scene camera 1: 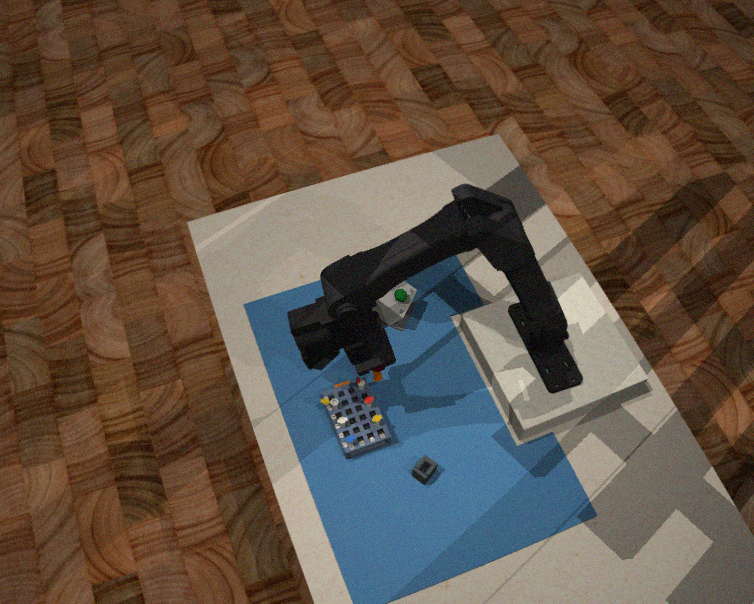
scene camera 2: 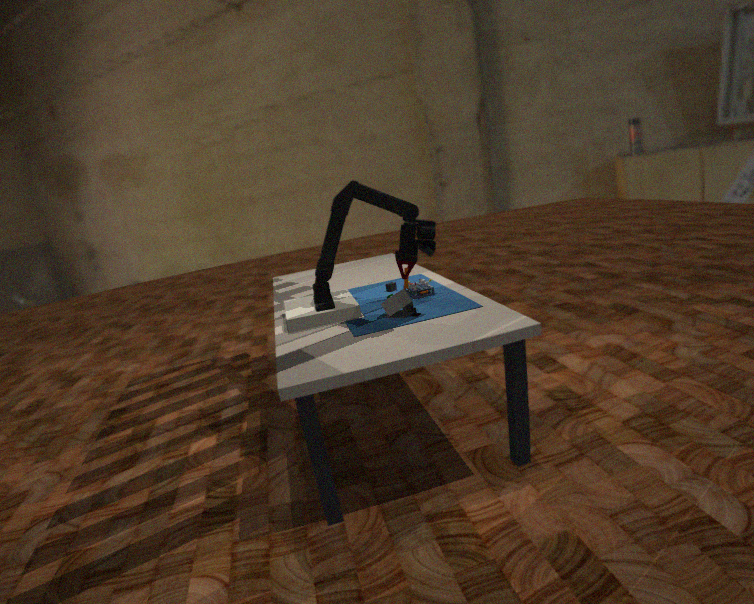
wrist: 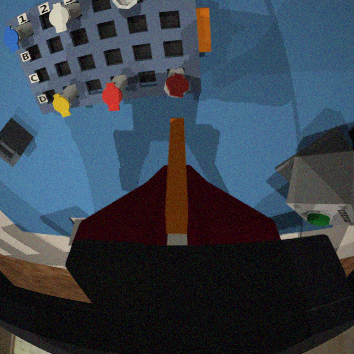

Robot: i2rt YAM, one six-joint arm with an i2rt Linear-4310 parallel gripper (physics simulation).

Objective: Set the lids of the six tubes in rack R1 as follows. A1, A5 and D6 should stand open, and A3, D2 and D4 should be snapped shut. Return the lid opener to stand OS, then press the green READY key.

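Places are measured from the arm's base along level axes (x ahead, y left, z up), in millimetres.
Pixels of known places: gripper, fingertip midpoint: (scene camera 1: 379, 367) (scene camera 2: 404, 278) (wrist: 176, 174); arm's base, link origin: (scene camera 1: 544, 345) (scene camera 2: 323, 302).
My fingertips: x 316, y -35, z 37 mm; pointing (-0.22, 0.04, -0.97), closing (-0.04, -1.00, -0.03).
Ahead of a thing's pixels: the offset from my fingertips to its top centre. "pt": to the spot under its first point. Level surfaces: height alone.
Rack R1 @[dx +67, dy +47, dz -19 mm] (scene camera 1: 362, 429) (wrist: 154, 63) (scene camera 2: 423, 291) stands on the blue mat @[dz -83 mm] (scene camera 1: 411, 539). In the wrist view it holds a blue-lidded tube @[dx +87, dy +100, dz -35 mm] (wrist: 11, 38) at A1, two white-lidded tubes @[dx +90, dy +62, dz -35 mm] (wrist: 59, 15) further along row A, a yellow one @[pt dx +32, dy +76, dz -35 mm] (wrist: 61, 103) at D2, a red one @[pt dx +34, dy +38, dz -33 mm] (wrist: 112, 95) at D4 and a dark red one @[pt dx +42, dy -1, dz -26 mm] (wrist: 177, 85) at D6. I cannot tell which lids are open. My gripper (wrist: 176, 174) (scene camera 1: 372, 366) (scene camera 2: 406, 266) is shut on the orange lid opener @[dx +9, dy +0, dz +41 mm] (wrist: 176, 147) (scene camera 1: 377, 375). Its tip points at the D6 tube and stops just short of it.
The dark stand OS @[dx -21, dy +184, dz -51 mm] (scene camera 1: 425, 469) (wrist: 14, 138) (scene camera 2: 390, 287) sits on the mat beyond the rack. The grey box with the green READY key @[dx -74, dy -160, dz +1 mm] (scene camera 1: 400, 295) (wrist: 318, 219) (scene camera 2: 397, 303) stands under the arm. The arm's base sits on a white block (scene camera 1: 614, 372). An orange tag @[pt dx +66, dy -18, dz -59 mm] (wrist: 204, 29) is on the rack's side.
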